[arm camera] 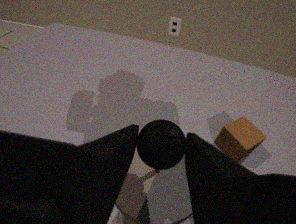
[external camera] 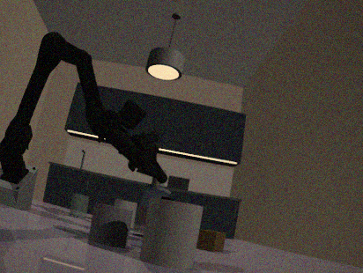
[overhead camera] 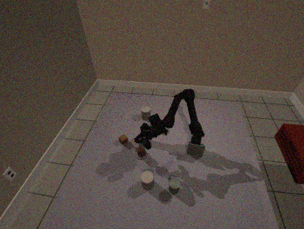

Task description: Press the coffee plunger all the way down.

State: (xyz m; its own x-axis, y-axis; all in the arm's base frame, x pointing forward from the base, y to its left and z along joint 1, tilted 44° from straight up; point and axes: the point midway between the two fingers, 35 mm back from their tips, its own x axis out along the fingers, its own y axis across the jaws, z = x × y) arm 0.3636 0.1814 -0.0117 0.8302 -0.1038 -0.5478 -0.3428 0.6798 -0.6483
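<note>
My gripper tip is now 9 cm above the coffee press, 2 cm to the left of it and 1 cm past it. The rest, counted from my gripper tip: greenish cup (30 cm behind, 18 cm to the left, 14 cm below).
</note>
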